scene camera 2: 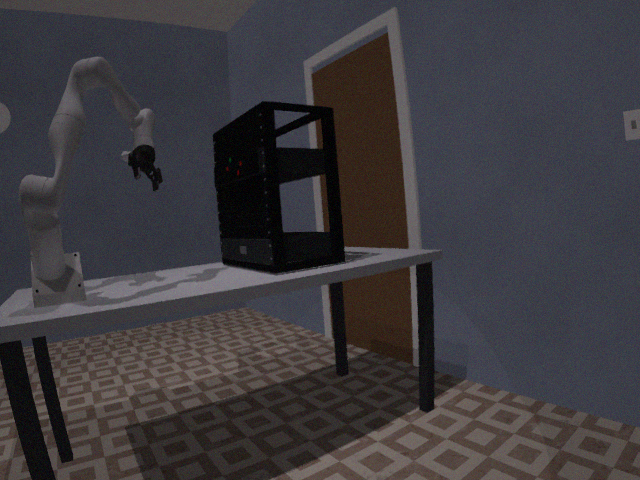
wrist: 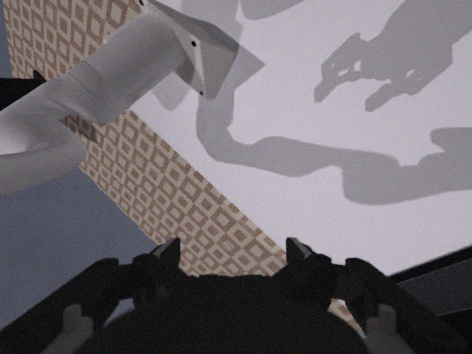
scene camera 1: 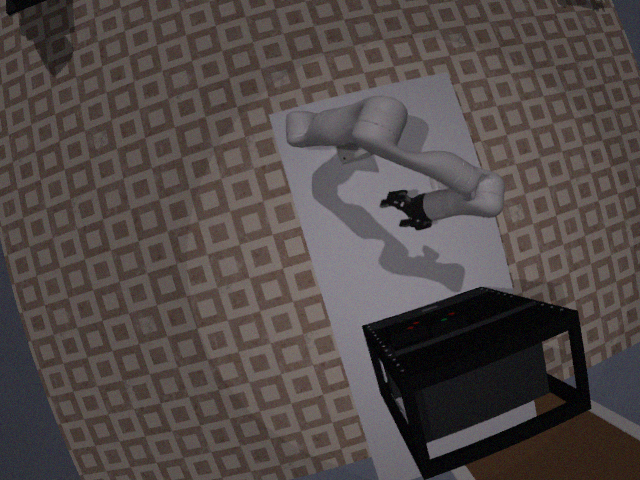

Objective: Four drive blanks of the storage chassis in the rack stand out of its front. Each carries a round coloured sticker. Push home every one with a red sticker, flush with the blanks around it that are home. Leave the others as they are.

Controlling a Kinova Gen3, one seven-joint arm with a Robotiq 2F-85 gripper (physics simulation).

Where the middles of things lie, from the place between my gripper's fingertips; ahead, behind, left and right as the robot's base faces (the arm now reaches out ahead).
Right now my hand is 490 mm short of the black rack (scene camera 1: 458, 362), 130 mm to the right of it and 40 mm above it.
